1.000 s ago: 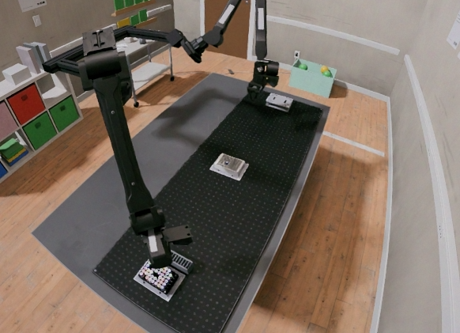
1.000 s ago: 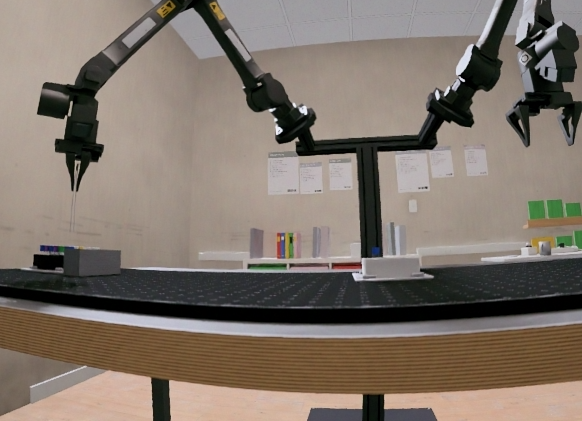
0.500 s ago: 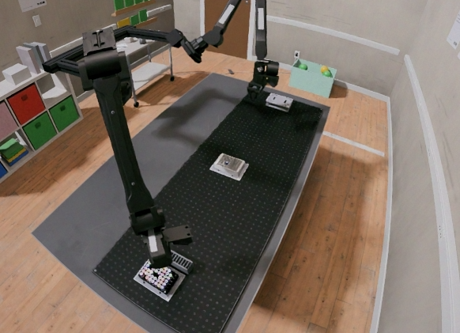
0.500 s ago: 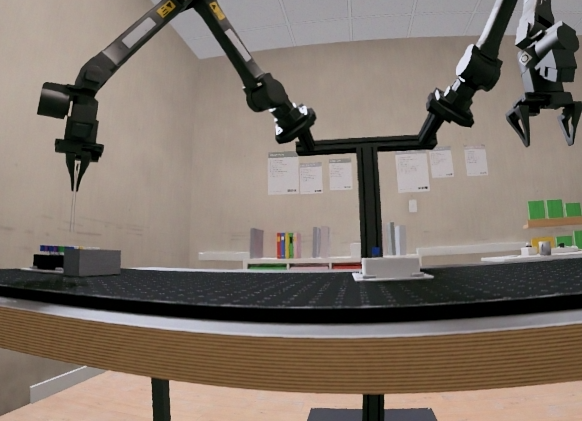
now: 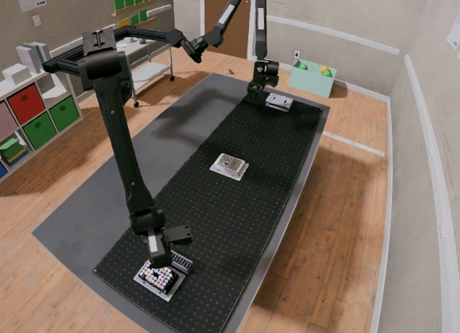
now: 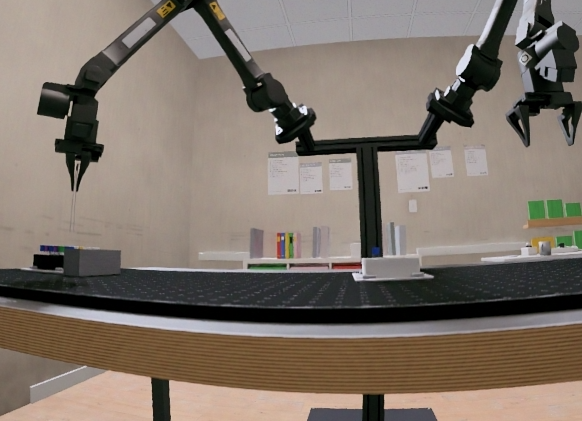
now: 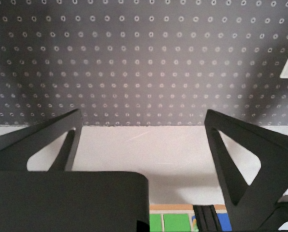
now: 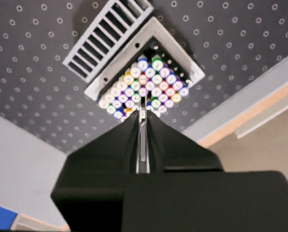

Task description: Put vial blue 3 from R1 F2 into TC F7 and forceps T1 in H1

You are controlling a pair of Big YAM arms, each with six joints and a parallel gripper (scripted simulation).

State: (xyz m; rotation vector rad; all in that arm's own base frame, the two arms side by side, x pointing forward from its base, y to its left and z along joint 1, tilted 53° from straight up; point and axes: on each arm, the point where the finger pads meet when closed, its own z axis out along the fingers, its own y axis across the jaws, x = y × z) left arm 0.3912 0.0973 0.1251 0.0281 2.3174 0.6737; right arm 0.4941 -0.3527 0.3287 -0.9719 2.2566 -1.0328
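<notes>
The grey holder H1 lies 2 cm behind my right hand, 5 cm to the left of it and 16 cm below it.
</notes>
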